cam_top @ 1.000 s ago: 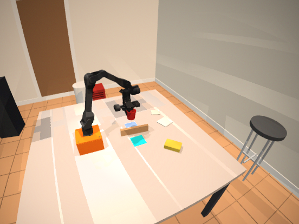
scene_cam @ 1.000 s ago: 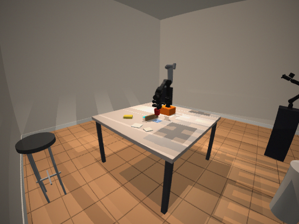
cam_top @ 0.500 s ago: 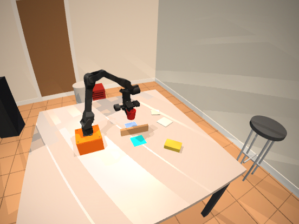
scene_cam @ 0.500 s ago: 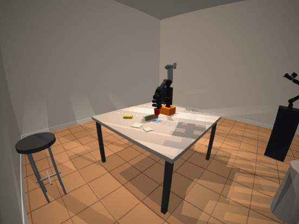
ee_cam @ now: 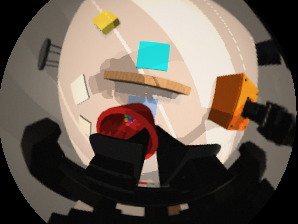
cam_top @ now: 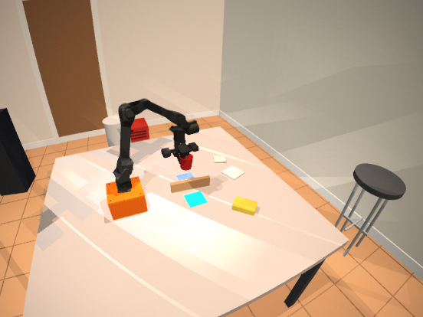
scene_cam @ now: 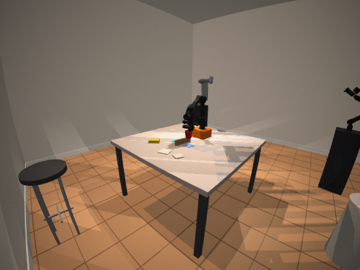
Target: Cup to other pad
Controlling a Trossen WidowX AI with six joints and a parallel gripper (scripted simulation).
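Right now the cyan pad is 4 cm ahead of my gripper tip, 16 cm to the right of it and 13 cm below it. From my gripper tip the other things lie so: blue pad: 3 cm ahead, 2 cm to the left, 13 cm below; then wooden bar: 3 cm ahead, 7 cm to the right, 10 cm below; then red cup: 3 cm ahead.
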